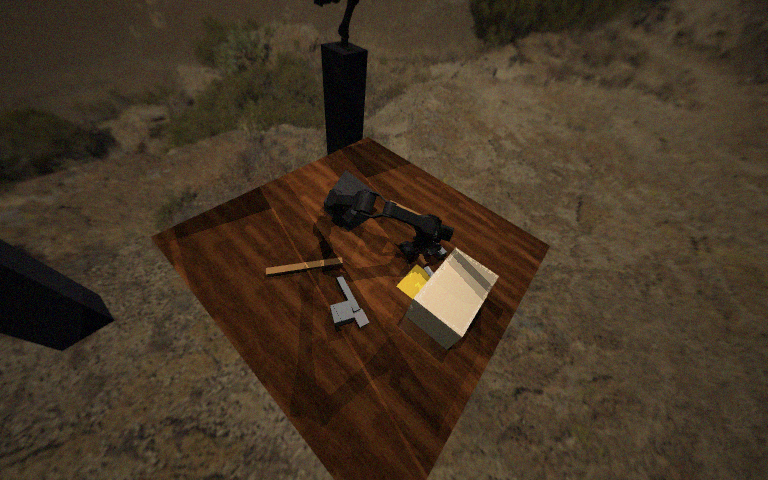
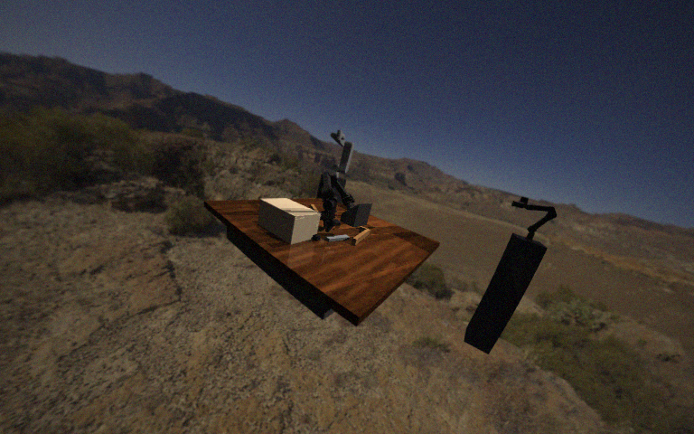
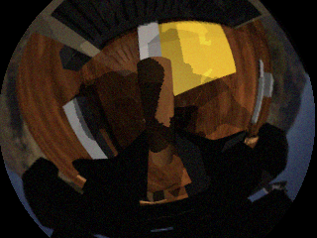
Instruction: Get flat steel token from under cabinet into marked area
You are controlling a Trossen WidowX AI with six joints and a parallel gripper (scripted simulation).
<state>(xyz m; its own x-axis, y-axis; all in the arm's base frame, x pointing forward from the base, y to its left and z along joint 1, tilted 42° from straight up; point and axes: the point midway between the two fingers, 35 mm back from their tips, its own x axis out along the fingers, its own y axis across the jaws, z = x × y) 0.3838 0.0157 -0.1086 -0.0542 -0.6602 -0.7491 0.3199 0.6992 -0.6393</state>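
My gripper tip is now 11 cm to the right of the grey bar and 2 cm short of it. Round my gripper tip: steel token (19 cm ahead, 10 cm to the right); then grey block (42 cm to the right, 4 cm behind, 1 cm above); then grey scraper (37 cm to the right, 3 cm behind).
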